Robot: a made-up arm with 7 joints. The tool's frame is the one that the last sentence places.
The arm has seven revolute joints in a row. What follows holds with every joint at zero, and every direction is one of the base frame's. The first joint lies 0.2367 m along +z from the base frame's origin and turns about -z. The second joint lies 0.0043 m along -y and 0.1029 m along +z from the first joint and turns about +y. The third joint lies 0.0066 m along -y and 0.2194 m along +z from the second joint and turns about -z. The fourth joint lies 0.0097 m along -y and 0.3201 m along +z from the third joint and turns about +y. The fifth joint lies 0.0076 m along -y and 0.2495 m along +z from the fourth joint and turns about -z. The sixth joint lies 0.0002 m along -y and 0.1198 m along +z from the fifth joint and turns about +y. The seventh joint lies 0.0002 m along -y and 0.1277 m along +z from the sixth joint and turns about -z. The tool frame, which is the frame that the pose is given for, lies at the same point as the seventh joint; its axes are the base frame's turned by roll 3.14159, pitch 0 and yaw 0 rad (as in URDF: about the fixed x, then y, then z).
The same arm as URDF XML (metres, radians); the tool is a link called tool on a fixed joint. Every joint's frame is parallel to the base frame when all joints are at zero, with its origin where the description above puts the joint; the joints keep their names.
<robot name="arm">
<joint name="tool_joint" type="fixed"><parent link="link7"/><child link="tool"/><origin xyz="0.0000 0.0000 0.0000" rpy="3.1416 0.0000 0.0000"/></joint>
<joint name="joint 7" type="continuous"><parent link="link6"/><child link="link7"/><origin xyz="0.0000 -0.0002 0.1277"/><axis xyz="0 0 -1"/></joint>
<joint name="joint 6" type="continuous"><parent link="link5"/><child link="link6"/><origin xyz="0.0000 -0.0002 0.1198"/><axis xyz="0 1 0"/></joint>
<joint name="joint 5" type="continuous"><parent link="link4"/><child link="link5"/><origin xyz="0.0000 -0.0076 0.2495"/><axis xyz="0 0 -1"/></joint>
<joint name="joint 4" type="continuous"><parent link="link3"/><child link="link4"/><origin xyz="0.0000 -0.0097 0.3201"/><axis xyz="0 1 0"/></joint>
<joint name="joint 3" type="continuous"><parent link="link2"/><child link="link3"/><origin xyz="0.0000 -0.0066 0.2194"/><axis xyz="0 0 -1"/></joint>
<joint name="joint 2" type="continuous"><parent link="link1"/><child link="link2"/><origin xyz="0.0000 -0.0043 0.1029"/><axis xyz="0 1 0"/></joint>
<joint name="joint 1" type="continuous"><parent link="base"/><child link="link1"/><origin xyz="0.0000 0.0000 0.2367"/><axis xyz="0 0 -1"/></joint>
<link name="base"/>
<link name="link1"/>
<link name="link2"/>
<link name="link3"/>
<link name="link4"/>
<link name="link5"/>
<link name="link6"/>
<link name="link7"/>
<link name="tool"/>
</robot>

